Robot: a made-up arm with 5 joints. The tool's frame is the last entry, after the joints. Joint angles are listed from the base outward. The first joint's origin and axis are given. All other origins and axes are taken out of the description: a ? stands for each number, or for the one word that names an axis. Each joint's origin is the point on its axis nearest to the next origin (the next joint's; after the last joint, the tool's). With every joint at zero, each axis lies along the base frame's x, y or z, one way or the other. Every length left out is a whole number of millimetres.
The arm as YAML. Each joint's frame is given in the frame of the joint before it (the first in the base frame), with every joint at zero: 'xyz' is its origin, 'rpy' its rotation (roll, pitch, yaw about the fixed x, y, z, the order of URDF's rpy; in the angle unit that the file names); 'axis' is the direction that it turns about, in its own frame. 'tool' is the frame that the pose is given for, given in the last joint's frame.
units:
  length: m
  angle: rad
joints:
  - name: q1
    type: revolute
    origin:
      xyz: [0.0, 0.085, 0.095]
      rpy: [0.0, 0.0, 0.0]
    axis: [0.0, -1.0, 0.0]
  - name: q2
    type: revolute
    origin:
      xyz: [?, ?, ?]
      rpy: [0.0, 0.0, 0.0]
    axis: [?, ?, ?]
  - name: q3
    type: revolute
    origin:
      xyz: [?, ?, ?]
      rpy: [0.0, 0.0, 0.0]
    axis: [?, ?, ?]
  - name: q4
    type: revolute
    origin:
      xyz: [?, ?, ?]
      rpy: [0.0, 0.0, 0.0]
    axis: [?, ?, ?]
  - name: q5
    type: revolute
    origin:
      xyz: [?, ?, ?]
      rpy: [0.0, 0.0, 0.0]
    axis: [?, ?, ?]
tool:
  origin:
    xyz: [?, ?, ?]
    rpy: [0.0, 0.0, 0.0]
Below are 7 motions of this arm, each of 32 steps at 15 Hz.
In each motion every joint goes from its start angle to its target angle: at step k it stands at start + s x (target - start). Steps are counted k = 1, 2, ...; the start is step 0. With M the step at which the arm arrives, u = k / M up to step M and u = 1 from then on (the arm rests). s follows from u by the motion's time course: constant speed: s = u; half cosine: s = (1 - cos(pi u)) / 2; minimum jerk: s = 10 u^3 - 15 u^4 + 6 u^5.
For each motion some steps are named. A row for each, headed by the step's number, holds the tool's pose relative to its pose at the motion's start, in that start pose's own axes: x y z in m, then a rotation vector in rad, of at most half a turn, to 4 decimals.
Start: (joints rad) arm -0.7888 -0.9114 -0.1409 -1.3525 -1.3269
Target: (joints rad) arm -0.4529 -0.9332 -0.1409 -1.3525 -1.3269
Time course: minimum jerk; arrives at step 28
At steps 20, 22, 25, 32:
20: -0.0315 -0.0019 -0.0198 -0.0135 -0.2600 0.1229
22: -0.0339 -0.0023 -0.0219 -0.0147 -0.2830 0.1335
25: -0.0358 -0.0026 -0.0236 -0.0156 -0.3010 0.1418
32: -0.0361 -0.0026 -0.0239 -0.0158 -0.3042 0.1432

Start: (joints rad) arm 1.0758 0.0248 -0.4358 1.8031 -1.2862
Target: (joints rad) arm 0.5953 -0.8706 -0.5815 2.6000 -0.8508
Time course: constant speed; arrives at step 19
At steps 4, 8, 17, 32:
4: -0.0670 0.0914 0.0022 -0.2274 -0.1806 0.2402
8: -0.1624 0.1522 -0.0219 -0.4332 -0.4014 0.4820
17: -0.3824 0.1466 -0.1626 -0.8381 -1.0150 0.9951
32: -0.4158 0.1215 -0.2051 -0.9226 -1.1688 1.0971

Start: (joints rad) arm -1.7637 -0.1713 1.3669 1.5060 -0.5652
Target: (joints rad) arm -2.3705 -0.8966 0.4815 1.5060 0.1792
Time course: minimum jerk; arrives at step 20
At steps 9, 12, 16, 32:
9: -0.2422 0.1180 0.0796 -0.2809 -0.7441 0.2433
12: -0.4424 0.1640 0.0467 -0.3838 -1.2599 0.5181
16: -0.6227 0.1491 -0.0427 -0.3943 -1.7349 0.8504
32: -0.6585 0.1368 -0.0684 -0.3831 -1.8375 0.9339

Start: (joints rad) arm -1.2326 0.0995 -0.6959 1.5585 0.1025
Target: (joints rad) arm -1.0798 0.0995 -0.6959 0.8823 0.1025
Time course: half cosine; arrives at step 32
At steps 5, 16, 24, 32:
5: 0.0033 -0.0085 -0.0015 -0.0103 -0.0011 -0.0333
16: 0.0167 -0.0757 -0.0062 -0.0855 -0.0180 -0.2820
24: 0.0122 -0.1316 -0.0023 -0.1422 -0.0423 -0.4815
32: 0.0063 -0.1545 0.0013 -0.1644 -0.0551 -0.5641

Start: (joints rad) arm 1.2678 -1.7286 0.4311 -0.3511 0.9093
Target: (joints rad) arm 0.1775 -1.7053 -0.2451 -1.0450 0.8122
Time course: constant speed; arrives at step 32
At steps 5, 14, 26, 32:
5: 0.0732 -0.1037 0.0104 0.0671 0.1017 -0.2798
14: 0.1318 -0.3048 -0.0149 0.1997 0.3519 -0.7513
26: 0.0755 -0.5180 -0.1043 0.4202 0.8114 -1.2820
32: 0.0105 -0.5779 -0.1523 0.5590 1.0903 -1.4866

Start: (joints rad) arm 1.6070 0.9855 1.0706 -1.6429 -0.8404
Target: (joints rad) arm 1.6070 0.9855 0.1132 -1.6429 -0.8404
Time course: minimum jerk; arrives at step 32
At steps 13, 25, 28, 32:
13: 0.0621 -0.0007 -0.0690 -0.0151 0.3135 -0.0169
25: 0.1100 -0.0070 -0.2293 -0.0426 0.8849 -0.0476
28: 0.1096 -0.0079 -0.2456 -0.0453 0.9396 -0.0506
32: 0.1094 -0.0082 -0.2501 -0.0460 0.9549 -0.0514

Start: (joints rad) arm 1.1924 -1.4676 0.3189 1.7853 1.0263
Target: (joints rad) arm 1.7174 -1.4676 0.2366 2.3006 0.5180
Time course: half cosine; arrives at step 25
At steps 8, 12, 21, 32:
8: -0.0331 0.0208 -0.0507 0.1046 0.2194 0.0524
12: -0.0737 0.0431 -0.0959 0.2128 0.4402 0.1088
21: -0.1700 0.0898 -0.1604 0.4371 0.8628 0.2331
32: -0.1837 0.0961 -0.1661 0.4679 0.9163 0.2511

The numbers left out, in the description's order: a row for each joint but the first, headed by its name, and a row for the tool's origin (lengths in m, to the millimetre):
q2: xyz -0.281 0.0 0.117, axis 0.0 0.0 -1.0
q3: xyz 0.175 0.03 0.0, axis -1.0 0.0 0.0
q4: xyz 0.0 0.067 0.006, axis 0.0 0.0 1.0
q5: xyz 0.255 0.13 0.0, axis 0.0 -1.0 0.0
tool: xyz 0.06 0.0 0.08

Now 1 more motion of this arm.
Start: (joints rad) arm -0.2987 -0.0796 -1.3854 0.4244 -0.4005
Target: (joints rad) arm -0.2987 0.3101 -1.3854 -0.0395 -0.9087
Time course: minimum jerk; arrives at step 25
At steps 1, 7, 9, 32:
1: 0.0000 -0.0001 0.0001 0.0000 0.0001 -0.0003
7: 0.0026 -0.0269 0.0203 0.0128 0.0212 -0.0753
9: 0.0022 -0.0496 0.0373 0.0293 0.0375 -0.1355
32: -0.0594 -0.1997 0.1436 0.2624 0.1157 -0.4629

